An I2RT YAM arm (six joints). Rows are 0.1 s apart.
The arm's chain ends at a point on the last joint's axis. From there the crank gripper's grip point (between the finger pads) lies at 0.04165 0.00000 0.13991 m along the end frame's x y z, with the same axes.
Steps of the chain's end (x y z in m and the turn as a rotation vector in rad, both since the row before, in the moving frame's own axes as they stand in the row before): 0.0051, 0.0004, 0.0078, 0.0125, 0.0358, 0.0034; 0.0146, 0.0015, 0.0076, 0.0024, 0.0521, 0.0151; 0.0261, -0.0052, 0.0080, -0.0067, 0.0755, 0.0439; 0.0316, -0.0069, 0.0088, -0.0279, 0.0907, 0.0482; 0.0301, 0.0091, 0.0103, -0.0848, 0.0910, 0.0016; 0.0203, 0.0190, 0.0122, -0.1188, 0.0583, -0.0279; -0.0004, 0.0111, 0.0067, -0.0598, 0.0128, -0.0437; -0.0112, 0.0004, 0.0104, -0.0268, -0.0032, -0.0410; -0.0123, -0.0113, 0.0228, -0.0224, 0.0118, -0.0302; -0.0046, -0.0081, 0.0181, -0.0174, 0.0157, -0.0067
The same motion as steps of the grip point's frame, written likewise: 0.0101, -0.0012, 0.0062, 0.0125, 0.0358, 0.0034; 0.0218, 0.0019, 0.0052, 0.0024, 0.0521, 0.0151; 0.0365, -0.0022, 0.0045, -0.0067, 0.0755, 0.0439; 0.0440, -0.0007, 0.0044, -0.0279, 0.0907, 0.0482; 0.0426, 0.0208, 0.0054, -0.0848, 0.0910, 0.0016; 0.0286, 0.0342, 0.0086, -0.1188, 0.0583, -0.0279; 0.0015, 0.0176, 0.0060, -0.0598, 0.0128, -0.0437; -0.0116, 0.0025, 0.0105, -0.0268, -0.0032, -0.0410; -0.0106, -0.0095, 0.0223, -0.0224, 0.0118, -0.0302; -0.0024, -0.0060, 0.0174, -0.0174, 0.0157, -0.0067
